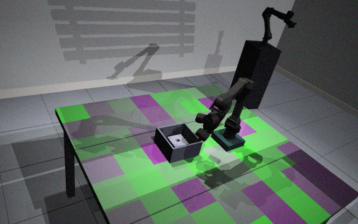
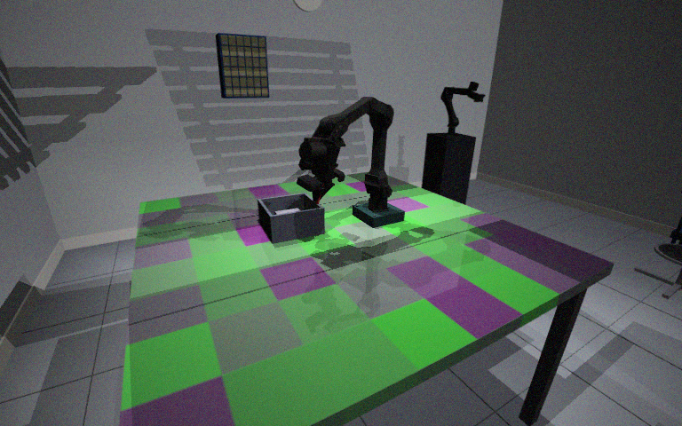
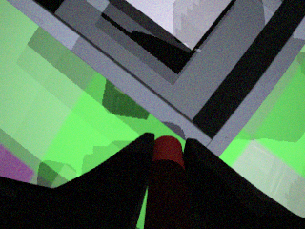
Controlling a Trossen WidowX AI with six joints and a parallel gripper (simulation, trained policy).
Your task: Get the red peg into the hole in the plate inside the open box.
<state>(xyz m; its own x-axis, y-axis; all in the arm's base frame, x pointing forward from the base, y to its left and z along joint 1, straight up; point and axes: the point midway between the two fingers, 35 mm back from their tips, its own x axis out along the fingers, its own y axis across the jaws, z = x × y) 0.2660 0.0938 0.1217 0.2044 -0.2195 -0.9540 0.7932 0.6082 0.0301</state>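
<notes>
Right now the light plate is 8 cm ahead of my gripper tip, 9 cm to the right of it and 8 cm below it. Round my gripper tip: red peg: 1 cm behind, 1 cm to the left, 3 cm above; grey box: 8 cm ahead, 9 cm to the right, 10 cm below.
</notes>
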